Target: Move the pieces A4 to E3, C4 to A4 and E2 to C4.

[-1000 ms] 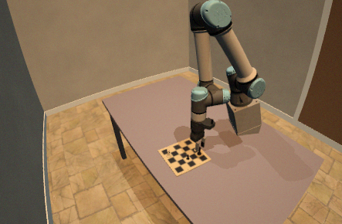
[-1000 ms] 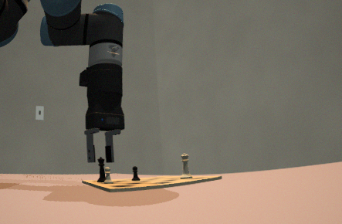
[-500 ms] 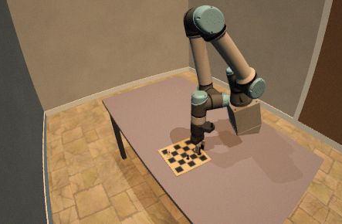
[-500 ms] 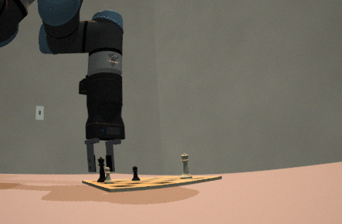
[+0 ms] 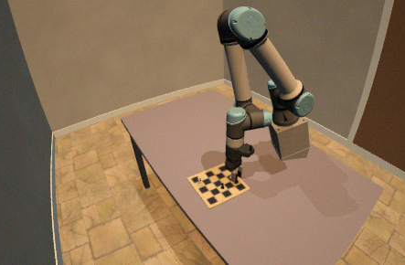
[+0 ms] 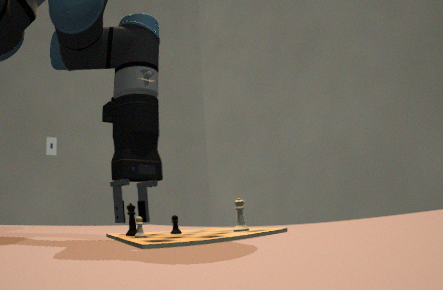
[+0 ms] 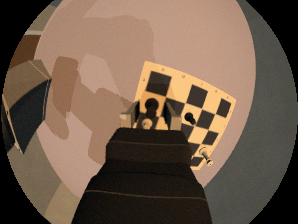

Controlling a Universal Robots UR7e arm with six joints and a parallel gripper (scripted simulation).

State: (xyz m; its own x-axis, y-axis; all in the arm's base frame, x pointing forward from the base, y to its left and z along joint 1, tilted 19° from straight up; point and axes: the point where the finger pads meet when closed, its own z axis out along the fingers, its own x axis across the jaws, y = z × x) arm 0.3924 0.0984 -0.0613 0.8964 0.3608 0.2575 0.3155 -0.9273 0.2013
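Now: hand 1 cm above the tall black piece. From my hand the other things lie so: chessboard (8 cm ahead, 4 cm below, 3 cm to the right); then white pawn (4 cm to the right, 3 cm below); then black pawn (7 cm ahead, 3 cm below, 1 cm to the left).
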